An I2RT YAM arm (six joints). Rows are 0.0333 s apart.
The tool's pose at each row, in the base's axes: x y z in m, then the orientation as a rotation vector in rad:
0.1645, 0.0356, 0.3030, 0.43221, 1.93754, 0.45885
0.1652, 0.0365, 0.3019, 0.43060, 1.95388, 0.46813
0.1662, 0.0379, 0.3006, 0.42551, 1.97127, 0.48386
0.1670, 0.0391, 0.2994, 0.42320, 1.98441, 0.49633
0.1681, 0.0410, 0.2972, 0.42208, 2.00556, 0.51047
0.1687, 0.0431, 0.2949, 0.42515, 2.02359, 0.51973
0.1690, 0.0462, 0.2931, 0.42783, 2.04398, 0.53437
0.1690, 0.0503, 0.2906, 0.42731, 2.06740, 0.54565
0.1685, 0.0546, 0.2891, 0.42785, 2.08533, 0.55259
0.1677, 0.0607, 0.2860, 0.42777, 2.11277, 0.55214
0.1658, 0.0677, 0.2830, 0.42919, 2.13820, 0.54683
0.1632, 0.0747, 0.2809, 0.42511, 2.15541, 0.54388
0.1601, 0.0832, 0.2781, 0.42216, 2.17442, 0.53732
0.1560, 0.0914, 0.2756, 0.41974, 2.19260, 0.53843
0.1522, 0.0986, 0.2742, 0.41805, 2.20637, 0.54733
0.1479, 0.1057, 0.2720, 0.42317, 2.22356, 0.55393
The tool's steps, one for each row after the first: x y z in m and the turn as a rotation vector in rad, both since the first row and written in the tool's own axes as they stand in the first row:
0.0010, 0.0003, 0.0012, -0.00229, 0.01806, 0.00270
0.0024, 0.0009, 0.0027, -0.01000, 0.03905, 0.00596
0.0036, 0.0014, 0.0041, -0.01543, 0.05502, 0.00977
0.0058, 0.0021, 0.0061, -0.01910, 0.07897, 0.01497
0.0084, 0.0028, 0.0078, -0.01856, 0.09842, 0.02089
0.0112, 0.0046, 0.0091, -0.02089, 0.12162, 0.02895
0.0152, 0.0069, 0.0106, -0.02165, 0.14690, 0.03319
0.0187, 0.0098, 0.0112, -0.02071, 0.16572, 0.03630
0.0244, 0.0134, 0.0124, -0.01277, 0.19144, 0.03543
0.0309, 0.0178, 0.0126, -0.00173, 0.21384, 0.03346
0.0370, 0.0225, 0.0119, 0.00308, 0.22944, 0.02907
0.0446, 0.0281, 0.0111, 0.01111, 0.24572, 0.02382
0.0522, 0.0336, 0.0093, 0.01441, 0.26330, 0.02246
0.0583, 0.0387, 0.0072, 0.01204, 0.27882, 0.02517
0.0652, 0.0434, 0.0049, 0.01505, 0.29657, 0.03136

